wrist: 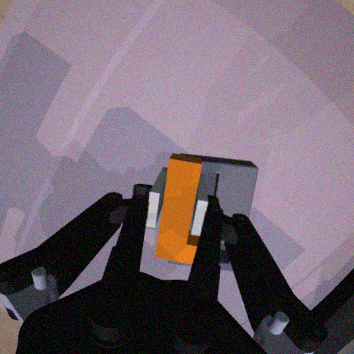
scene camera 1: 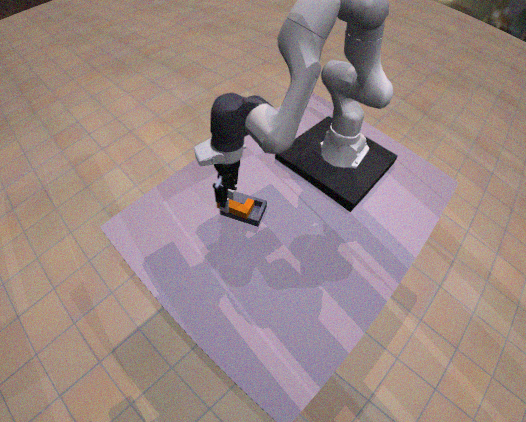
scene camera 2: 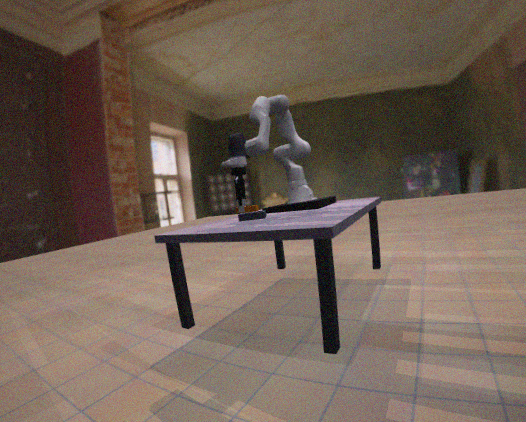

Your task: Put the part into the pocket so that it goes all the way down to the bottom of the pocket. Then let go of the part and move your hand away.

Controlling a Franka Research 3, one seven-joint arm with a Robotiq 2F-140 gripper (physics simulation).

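Note:
The orange L-shaped part [scene camera 1: 241, 207] [scene camera 2: 252, 208] [wrist: 181, 205] is between the fingers of my gripper [scene camera 1: 224, 199] [scene camera 2: 241, 208] [wrist: 181, 183], which is shut on it. The dark grey block with the pocket [scene camera 1: 262, 213] [scene camera 2: 252, 216] [wrist: 239, 187] sits on the table under the part. In the wrist view the part lies over the block's left side, with the block reaching out to the right. In scene camera 1 some orange also shows left of the fingers, by the block's left end. The part stands above the block's rim; its underside and much of the pocket are hidden.
The purple-grey table [scene camera 1: 295, 320] [scene camera 2: 250, 234] carries the block. The arm's black base plate [scene camera 1: 312, 172] [scene camera 2: 325, 202] lies farther back, to the right of the block in scene camera 1. The arm reaches over from the base to the block.

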